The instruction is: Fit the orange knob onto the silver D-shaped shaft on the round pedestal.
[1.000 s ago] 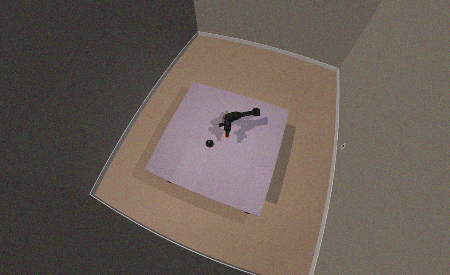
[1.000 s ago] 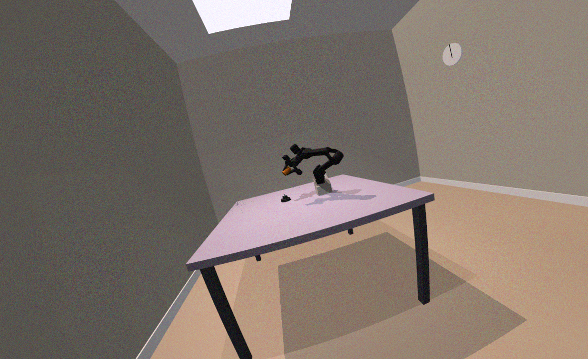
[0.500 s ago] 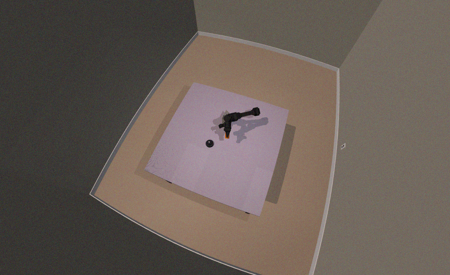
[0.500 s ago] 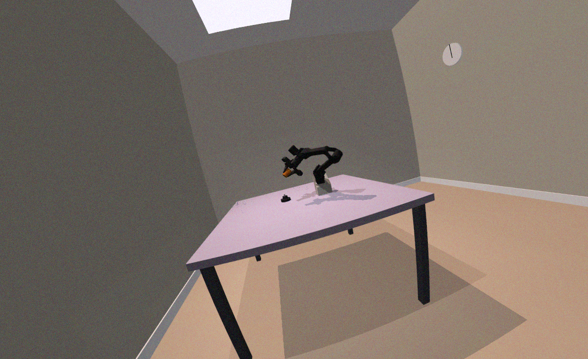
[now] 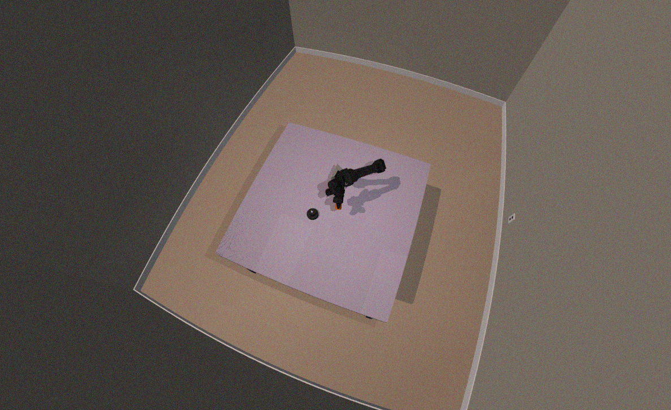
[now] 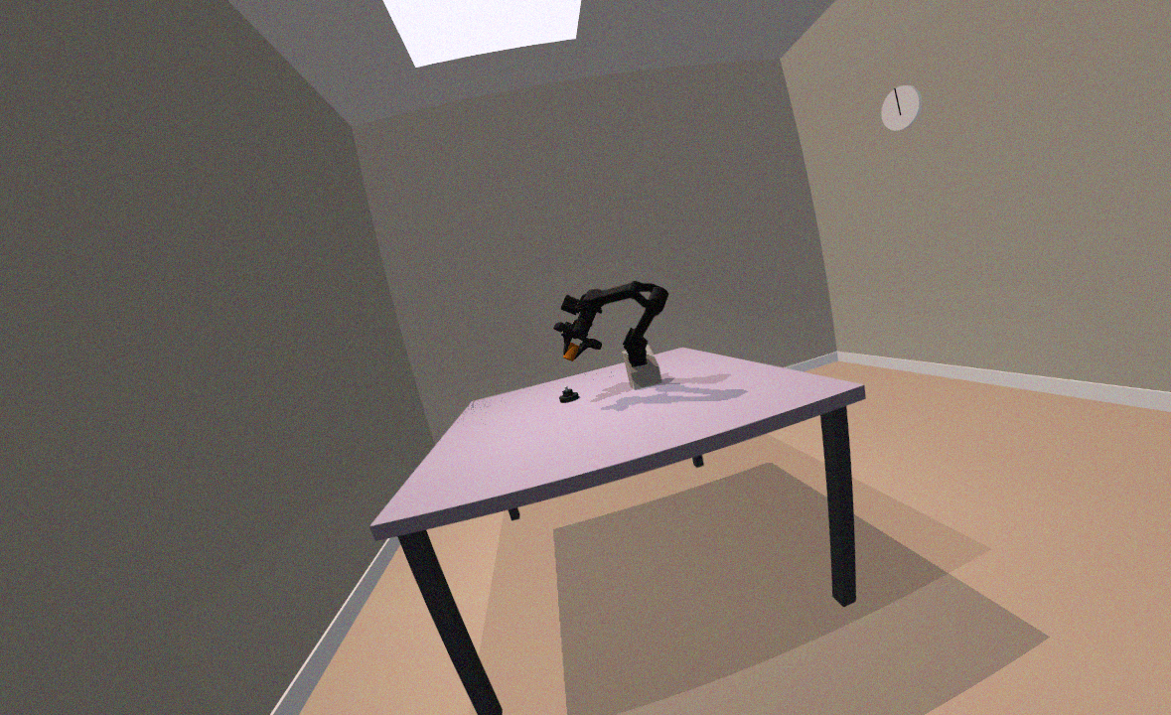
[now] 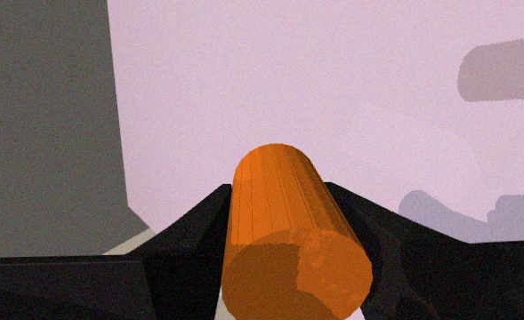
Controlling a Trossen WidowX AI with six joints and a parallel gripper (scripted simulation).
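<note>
Right now the orange knob is 3 cm above my gripper tip, 2 cm behind it and 1 cm to the right of it. The rest, counted from my gripper tip: dark round pedestal 19 cm to the right, 17 cm below, 4 cm ahead.
</note>
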